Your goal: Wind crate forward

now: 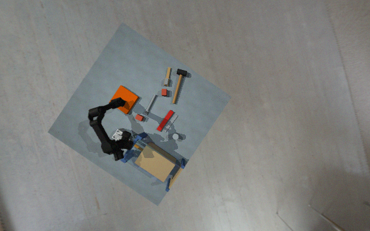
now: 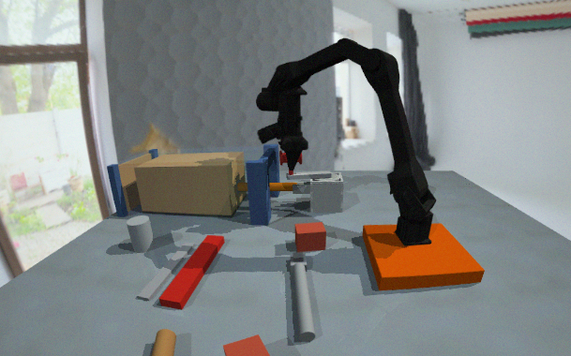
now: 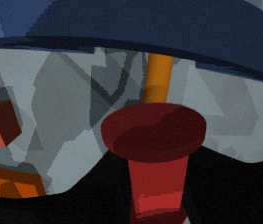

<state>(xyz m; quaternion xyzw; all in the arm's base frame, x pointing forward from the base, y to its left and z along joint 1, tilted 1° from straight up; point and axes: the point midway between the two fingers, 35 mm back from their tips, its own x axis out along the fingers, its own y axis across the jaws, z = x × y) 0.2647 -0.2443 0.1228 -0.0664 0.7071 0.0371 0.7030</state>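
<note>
My gripper tip is now 60 mm short of the frame, 20 mm to the left of it and 10 mm above it. Also, from my gripper tip: grey crank handle: 40 mm behind, 10 mm to the right, 10 mm below; then grey winch: 120 mm behind, 20 mm to the right, 80 mm below; then red knob: 20 mm above.
</note>
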